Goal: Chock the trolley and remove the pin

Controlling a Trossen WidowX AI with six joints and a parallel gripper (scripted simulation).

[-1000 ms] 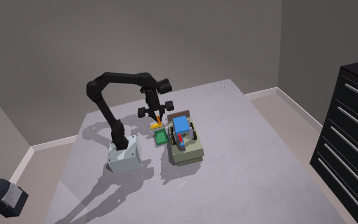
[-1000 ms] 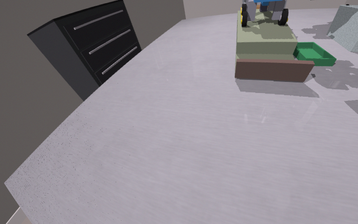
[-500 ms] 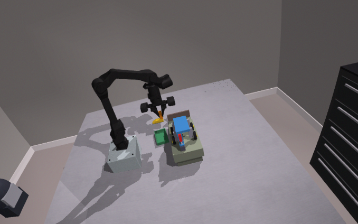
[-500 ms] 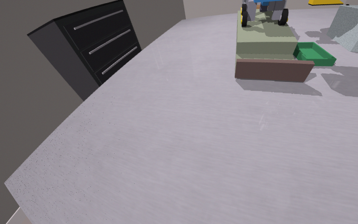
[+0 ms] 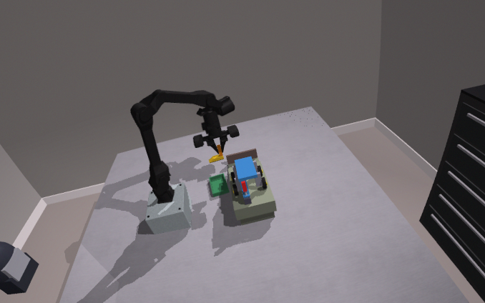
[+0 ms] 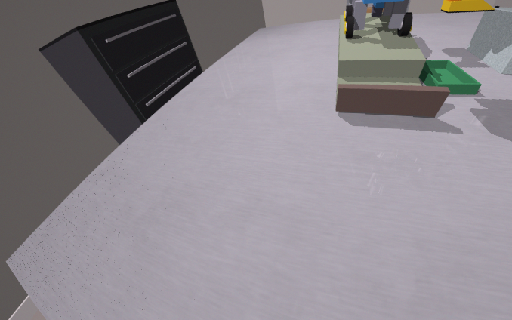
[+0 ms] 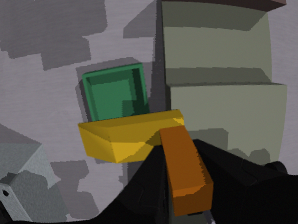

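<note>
My gripper tip is now 10 cm short of the red-headed stop pin, 23 cm to the left of it and 2 cm above it. Round my gripper tip: trolley: 10 cm ahead, 13 cm to the right, 4 cm below; then green tray: 4 cm behind, 4 cm to the right, 16 cm below; then brown block: 7 cm ahead, 12 cm to the left, 12 cm below.
</note>
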